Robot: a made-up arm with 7 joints. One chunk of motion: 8 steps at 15 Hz.
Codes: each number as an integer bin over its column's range. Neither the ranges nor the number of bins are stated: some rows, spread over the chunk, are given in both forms.
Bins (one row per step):
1: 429 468 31 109 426 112 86
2: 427 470 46 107 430 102 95
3: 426 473 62 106 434 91 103
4: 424 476 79 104 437 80 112
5: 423 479 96 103 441 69 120
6: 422 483 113 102 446 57 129
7: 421 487 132 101 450 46 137
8: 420 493 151 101 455 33 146
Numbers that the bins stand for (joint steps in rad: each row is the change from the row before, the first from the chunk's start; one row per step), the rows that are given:
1: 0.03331 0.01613 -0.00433 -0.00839 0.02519 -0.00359 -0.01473
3: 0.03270 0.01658 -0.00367 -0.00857 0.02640 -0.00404 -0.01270
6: 0.03189 0.01748 -0.00257 -0.00881 0.02821 -0.00477 -0.00960
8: 0.03148 0.01838 -0.00175 -0.00887 0.02956 -0.00529 -0.00757
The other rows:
2: 0.03290 0.01631 -0.00401 -0.00851 0.02579 -0.00380 -0.01366
4: 0.03229 0.01685 -0.00330 -0.00869 0.02685 -0.00428 -0.01163
5: 0.03209 0.01712 -0.00293 -0.00875 0.02745 -0.00451 -0.01068
7: 0.03168 0.01784 -0.00216 -0.00887 0.02881 -0.00501 -0.00865

